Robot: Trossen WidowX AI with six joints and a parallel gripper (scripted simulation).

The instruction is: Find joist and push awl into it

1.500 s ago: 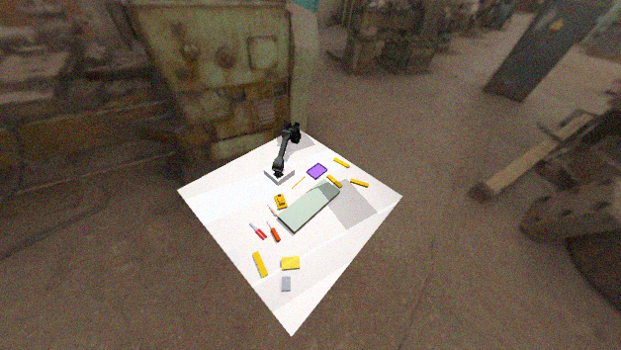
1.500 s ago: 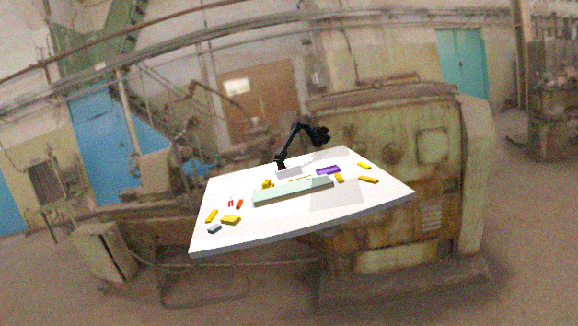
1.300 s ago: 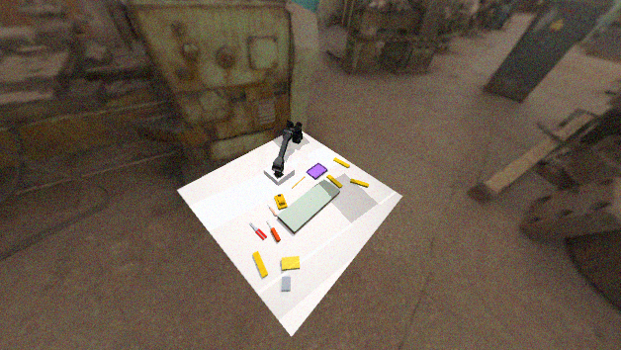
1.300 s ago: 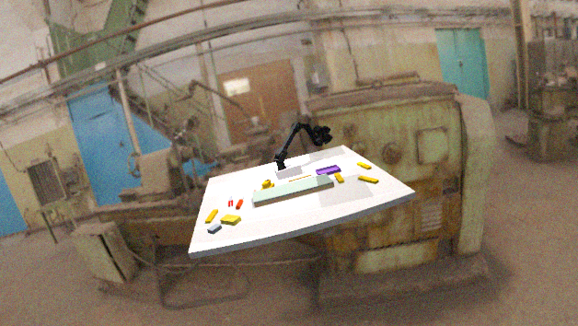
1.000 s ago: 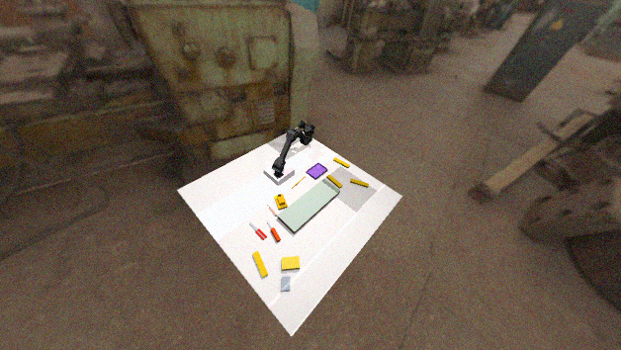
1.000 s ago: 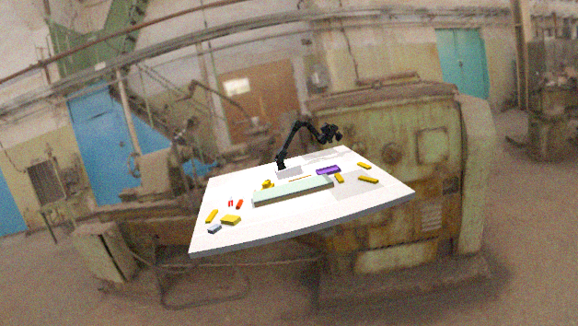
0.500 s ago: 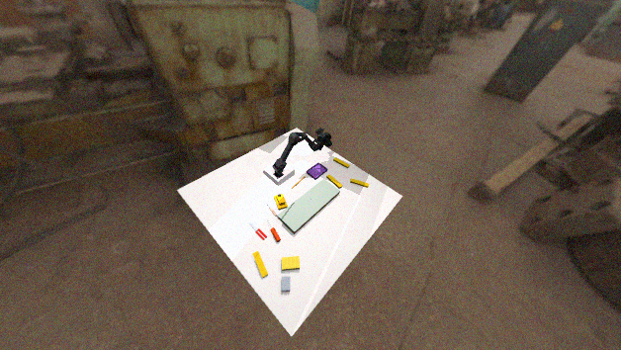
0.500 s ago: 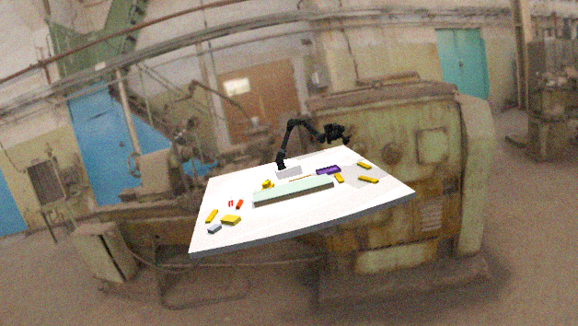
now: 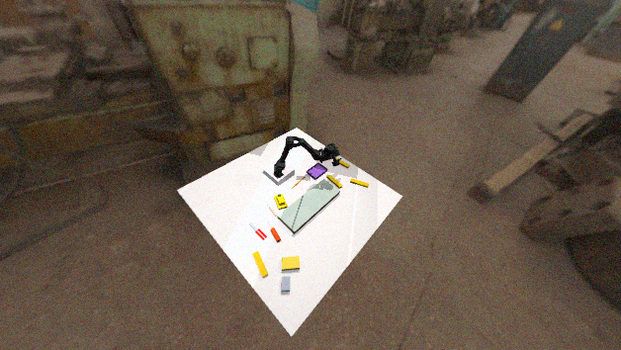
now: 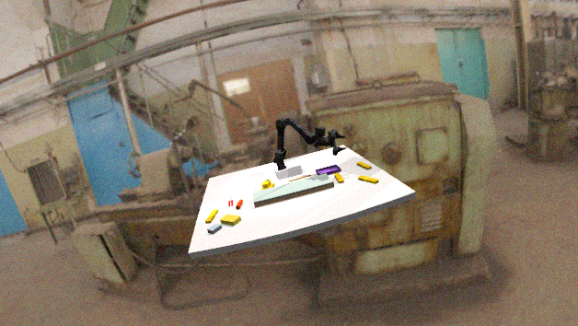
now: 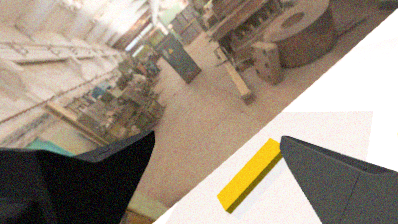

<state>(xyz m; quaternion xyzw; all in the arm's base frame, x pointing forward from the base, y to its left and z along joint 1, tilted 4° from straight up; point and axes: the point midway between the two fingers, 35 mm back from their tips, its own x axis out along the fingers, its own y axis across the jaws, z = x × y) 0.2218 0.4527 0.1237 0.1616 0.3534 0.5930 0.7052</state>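
Right now the yellow stud finder is 60 cm to the right of my gripper tip, 17 cm below it and 3 cm behind it. The rest, counted from my gripper tip: awl: 69 cm to the right, 21 cm below, 2 cm behind; thin pencil-like stick: 36 cm to the right, 21 cm below, 9 cm behind; flat purple tray: 20 cm below, 15 cm to the right, 9 cm behind.
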